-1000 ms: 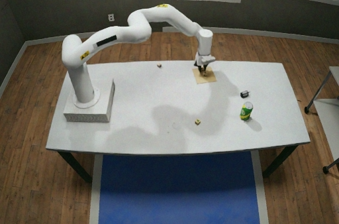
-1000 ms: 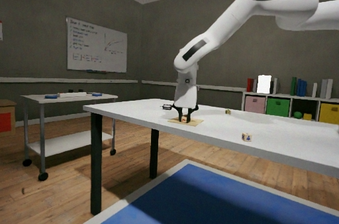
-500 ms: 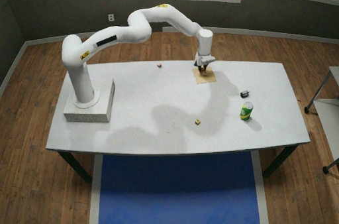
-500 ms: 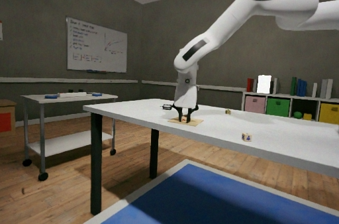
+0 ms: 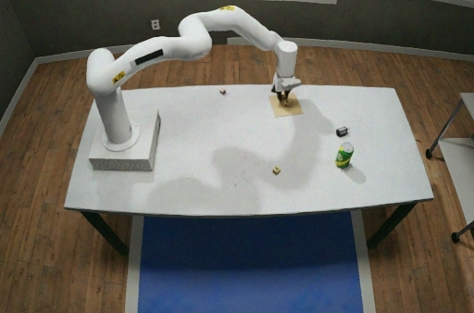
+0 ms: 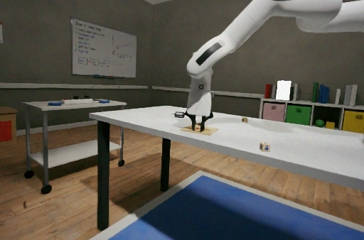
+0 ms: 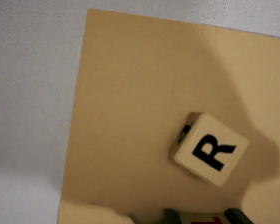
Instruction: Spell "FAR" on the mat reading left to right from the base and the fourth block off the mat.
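Right now the tan mat is 4 cm to the right of my hand, 2 cm below it and 2 cm ahead of it. From my hand the other things lie so: green soda can: 35 cm to the right, 29 cm ahead, 4 cm above; then small black object: 31 cm ahead, 17 cm to the right, 1 cm below.
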